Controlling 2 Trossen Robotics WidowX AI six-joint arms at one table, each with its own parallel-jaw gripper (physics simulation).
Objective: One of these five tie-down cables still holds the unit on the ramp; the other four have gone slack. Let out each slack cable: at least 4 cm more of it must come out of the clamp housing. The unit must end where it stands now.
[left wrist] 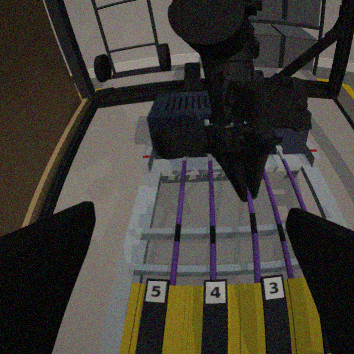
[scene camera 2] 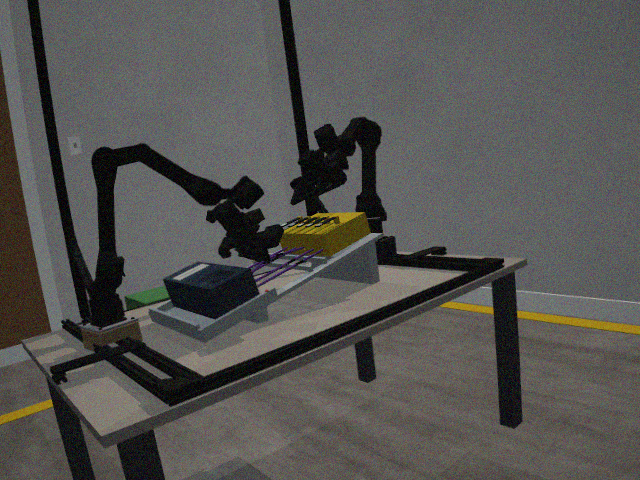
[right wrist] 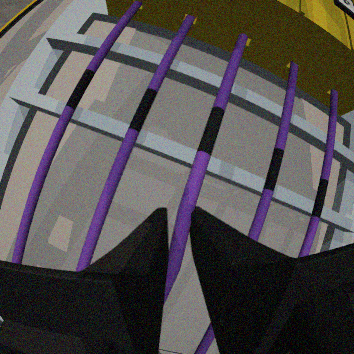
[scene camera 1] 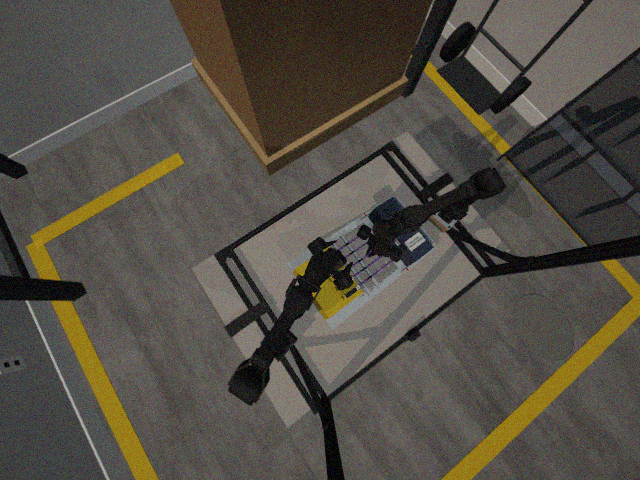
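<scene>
The dark blue unit [scene camera 1: 416,246] [scene camera 2: 209,289] [left wrist: 175,127] sits low on the pale ramp [scene camera 2: 297,284] [left wrist: 131,250]. Purple cables run from it to the yellow clamp housing [scene camera 1: 333,302] [scene camera 2: 330,235] [left wrist: 194,310] [right wrist: 280,35]. My right gripper [left wrist: 248,199] [right wrist: 177,216] is shut on the middle cable [left wrist: 256,257] [right wrist: 196,177], in line with label 3; the cable bends at the fingers. Its black band sits slightly nearer the unit than those of its neighbours in the left wrist view. My left gripper [left wrist: 195,216] is open and empty above the housing. The unit-side cable ends are partly hidden.
Two pale crossbars [left wrist: 195,232] [right wrist: 175,150] lie beneath the cables. A black frame [scene camera 1: 310,198] [scene camera 2: 320,335] edges the table. A green block [scene camera 2: 147,297] lies behind the unit in scene camera 2. The right arm hangs over the unit.
</scene>
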